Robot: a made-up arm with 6 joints.
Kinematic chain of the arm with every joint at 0, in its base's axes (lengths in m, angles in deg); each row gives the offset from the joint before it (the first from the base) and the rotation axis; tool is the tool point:
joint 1: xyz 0 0 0.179 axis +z
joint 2: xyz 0 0.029 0 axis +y
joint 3: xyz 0 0 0.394 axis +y
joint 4: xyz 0 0 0.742 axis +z
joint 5: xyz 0 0 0 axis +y
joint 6: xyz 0 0 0.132 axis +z
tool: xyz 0 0 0
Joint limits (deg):
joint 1: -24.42..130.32
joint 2: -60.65..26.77
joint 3: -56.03..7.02
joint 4: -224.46..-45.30
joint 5: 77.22..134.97
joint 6: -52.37..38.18
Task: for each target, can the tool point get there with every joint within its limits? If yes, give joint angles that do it. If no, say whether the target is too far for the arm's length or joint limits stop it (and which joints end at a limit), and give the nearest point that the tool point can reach.
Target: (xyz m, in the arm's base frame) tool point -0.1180 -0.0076 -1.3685
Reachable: no: too far | nearest point -0.9344 -0.0602 -0.0727 | short by 1.532 m
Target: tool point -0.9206 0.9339 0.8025
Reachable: no: too far | nearest point -0.8988 0.5390 0.7130 | short by 0.406 m
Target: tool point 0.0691 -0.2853 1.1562
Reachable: yes | joints 92.04 2.48 -25.79 -119.08 130.38 -28.11
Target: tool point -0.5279 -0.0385 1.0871
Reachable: yes | joints -2.26 -8.65 -26.36 -133.81 112.02 19.05
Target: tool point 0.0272 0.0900 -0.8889
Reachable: no: joint limits stop it (at a limit: joint 1, joint 2, joint 3) | nearest point -0.8141 0.4083 -0.0510 | short by 1.229 m
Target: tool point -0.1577 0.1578 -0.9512
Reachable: no: joint limits stop it (at a limit: joint 1, joint 2, joint 3) | nearest point -0.8269 0.4130 -0.0638 | short by 1.140 m
